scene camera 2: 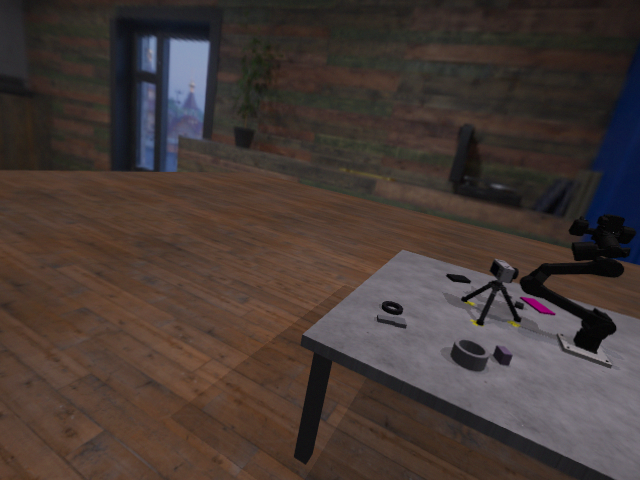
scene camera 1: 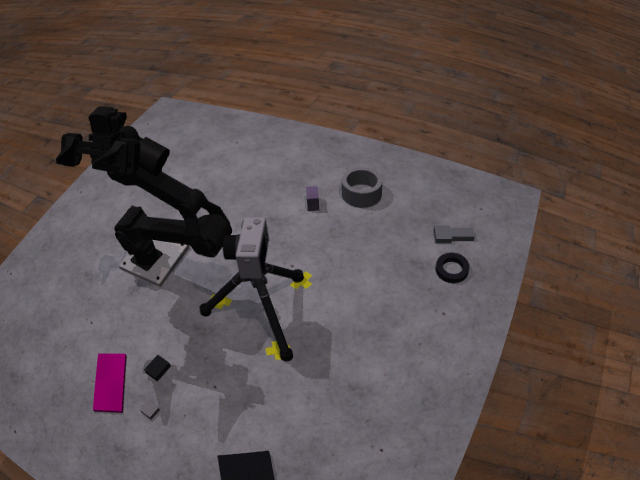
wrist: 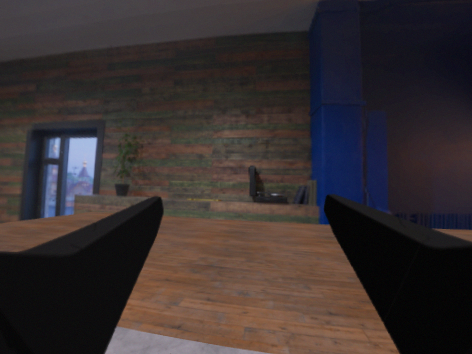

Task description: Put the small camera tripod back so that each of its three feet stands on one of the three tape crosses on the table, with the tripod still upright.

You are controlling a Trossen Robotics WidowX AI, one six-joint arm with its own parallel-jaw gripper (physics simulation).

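Pixels of known places: gripper, fingertip midpoint: (scene camera 2: 594, 218) (scene camera 1: 74, 163) (wrist: 244, 203); arm's base, origin of the base link: (scene camera 2: 585, 346) (scene camera 1: 146, 257).
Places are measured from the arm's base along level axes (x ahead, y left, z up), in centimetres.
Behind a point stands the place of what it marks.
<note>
The small tripod (scene camera 1: 271, 314) @(y -1.2, x 39.4, z 7.1 cm) (scene camera 2: 497, 284) @(y 4.0, x 33.3, z 13.2 cm) stands upright with a grey camera (scene camera 1: 251, 250) @(y 0.0, x 35.9, z 22.1 cm) (scene camera 2: 502, 271) @(y 8.3, x 33.1, z 20.0 cm) on top, its lens toward the arm. The foot nearest the arm base (scene camera 1: 205, 310) is beside its yellow tape cross (scene camera 1: 222, 301) (scene camera 2: 513, 323) @(y 0.8, x 23.4, z -1.2 cm), off its outer side. The front foot (scene camera 1: 285, 354) @(y -4.2, x 44.0, z 0.3 cm) is at the right edge of the second cross (scene camera 1: 272, 350) @(y -4.1, x 40.5, z -1.2 cm) (scene camera 2: 469, 303) @(y -3.4, x 41.4, z -1.5 cm). The back right foot (scene camera 1: 297, 275) @(y 14.0, x 35.0, z 1.1 cm) overlaps the upper left of the third cross (scene camera 1: 306, 281) @(y 15.1, x 36.4, z -1.3 cm) (scene camera 2: 474, 322). My gripper (scene camera 1: 81, 158) @(y -16.2, x 10.3, z 45.2 cm) (wrist: 244, 203) @(y -16.2, x 10.3, z 45.2 cm) is open and empty, raised high behind the arm base, away from the tripod.
On the table (scene camera 1: 403, 320) @(y 16.3, x 59.7, z -1.3 cm) (scene camera 2: 413, 361) @(y 60.6, x 45.3, z -1.3 cm) are a grey ring (scene camera 1: 361, 196) @(y 41.5, x 35.1, z 2.5 cm) (scene camera 2: 468, 356) @(y 51.0, x 32.7, z 2.8 cm), a purple block (scene camera 1: 312, 198) @(y 34.8, x 25.5, z 2.6 cm), a grey flat piece (scene camera 1: 453, 234) @(y 43.6, x 59.4, z 0.2 cm), a black ring (scene camera 1: 442, 277) @(y 30.6, x 62.3, z -0.5 cm), a magenta slab (scene camera 1: 109, 382) @(y -32.4, x 16.3, z -0.5 cm), two small blocks (scene camera 1: 157, 367) @(y -22.4, x 23.5, z 0.2 cm) (scene camera 1: 149, 410) @(y -31.9, x 28.7, z -0.1 cm) and a black slab (scene camera 1: 245, 466) @(y -30.6, x 52.2, z 0.2 cm).
</note>
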